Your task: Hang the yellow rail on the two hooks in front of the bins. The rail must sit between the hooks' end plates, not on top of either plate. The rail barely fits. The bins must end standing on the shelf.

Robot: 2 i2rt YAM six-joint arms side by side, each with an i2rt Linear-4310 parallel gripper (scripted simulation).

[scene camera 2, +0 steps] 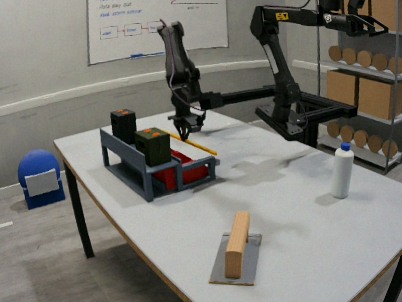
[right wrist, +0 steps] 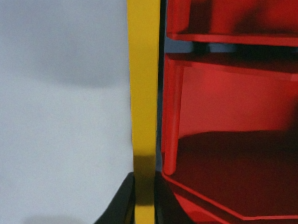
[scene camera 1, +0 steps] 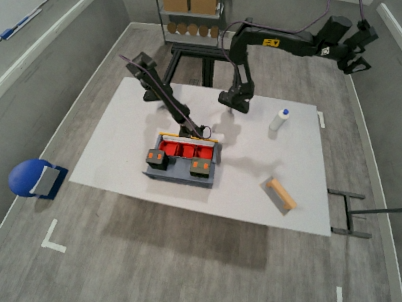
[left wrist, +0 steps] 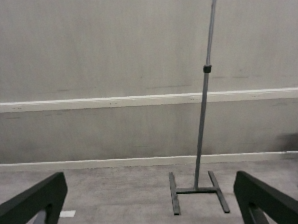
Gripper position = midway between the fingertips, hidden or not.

Note:
In view: the left gripper (scene camera 1: 367,59), the right gripper (right wrist: 144,180), a blue-grey shelf (scene camera 2: 147,189) and a green box (scene camera 2: 154,143).
The blue-grey shelf also shows in scene camera 1 (scene camera 1: 178,170). The left gripper is seen too in the left wrist view (left wrist: 150,179). The left wrist view does not show the blue-grey shelf: it is out of frame. The right wrist view misses the green box: it is out of frame.

